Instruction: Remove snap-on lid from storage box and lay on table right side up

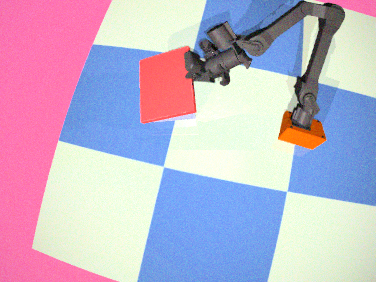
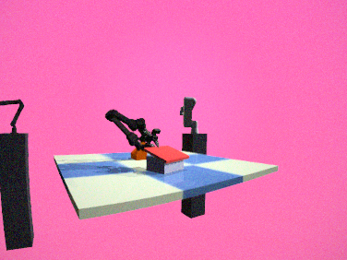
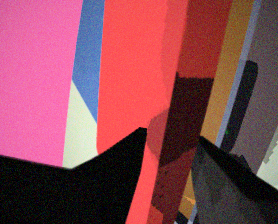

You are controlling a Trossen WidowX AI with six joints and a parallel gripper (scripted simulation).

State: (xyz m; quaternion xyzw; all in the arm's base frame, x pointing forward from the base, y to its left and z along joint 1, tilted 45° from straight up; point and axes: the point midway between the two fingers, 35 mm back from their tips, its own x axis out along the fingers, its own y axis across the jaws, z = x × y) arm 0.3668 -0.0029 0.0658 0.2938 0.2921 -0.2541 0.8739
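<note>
My gripper tip is now 7 cm short of the red lid, 3 cm to the right of it and 2 cm above it. Also, from my gripper tip: grey storage box: 8 cm below, 6 cm ahead, 2 cm to the left.
</note>
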